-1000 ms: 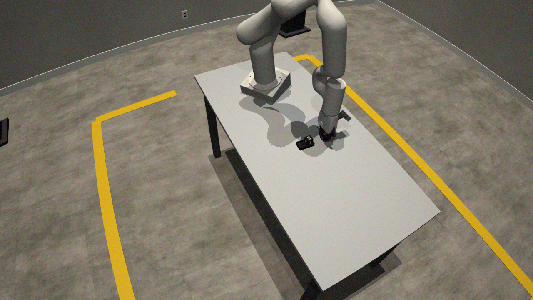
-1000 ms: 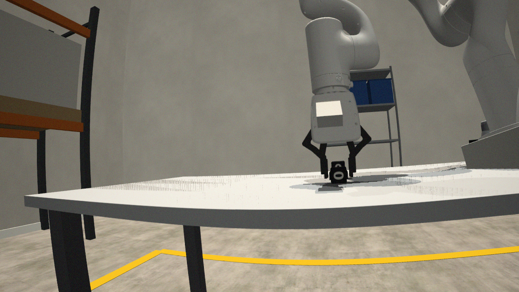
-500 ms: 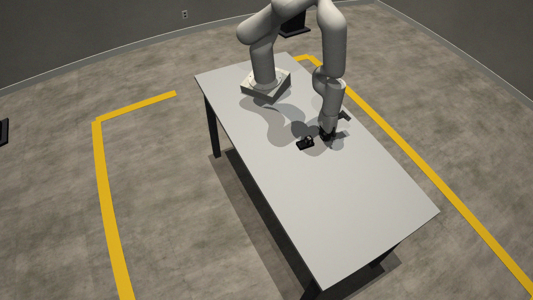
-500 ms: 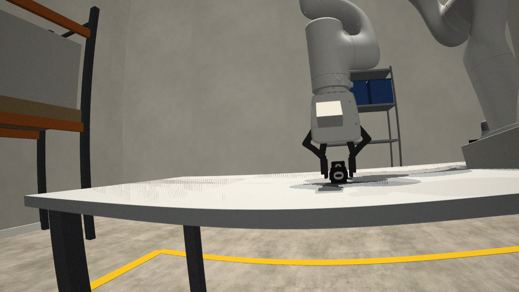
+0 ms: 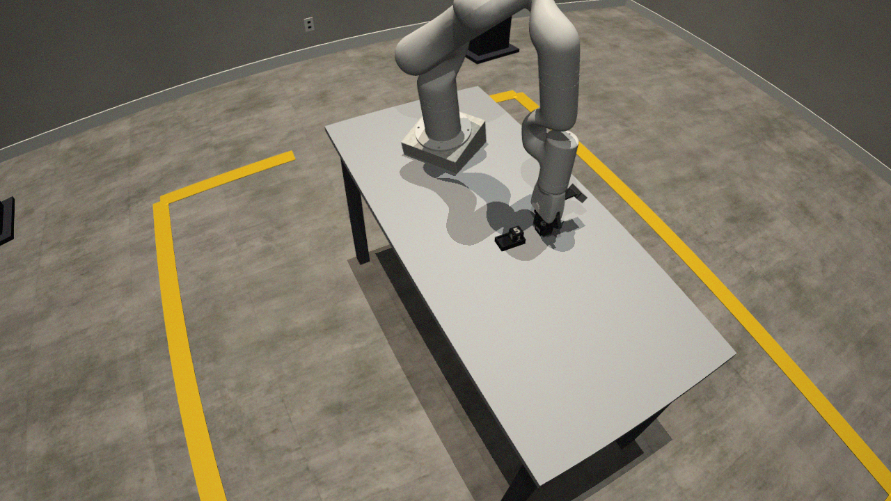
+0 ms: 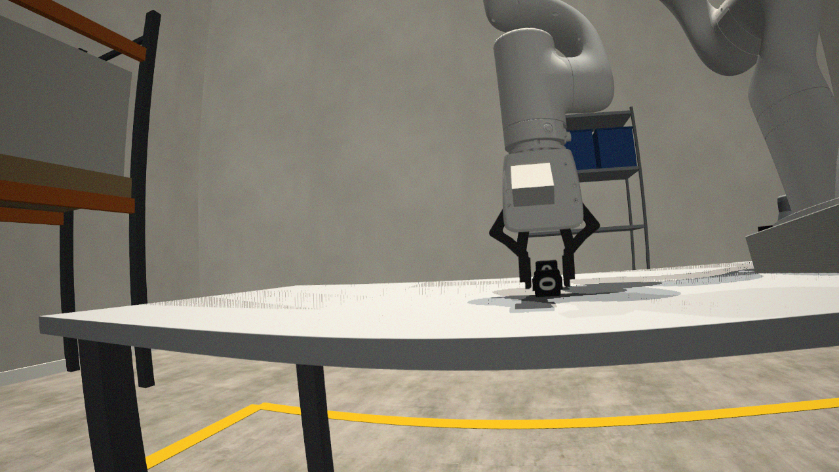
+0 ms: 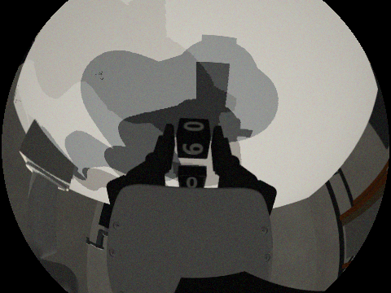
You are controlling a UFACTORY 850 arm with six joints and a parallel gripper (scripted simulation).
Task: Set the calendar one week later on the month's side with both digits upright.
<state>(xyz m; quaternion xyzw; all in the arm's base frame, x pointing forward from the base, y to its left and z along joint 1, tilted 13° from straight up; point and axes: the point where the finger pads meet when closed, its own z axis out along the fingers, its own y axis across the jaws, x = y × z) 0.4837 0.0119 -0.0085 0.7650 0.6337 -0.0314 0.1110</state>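
My hand is 1 cm above the black cube. From my hand the other things lie so: black tray: 2 cm behind, 11 cm to the right, 2 cm below.
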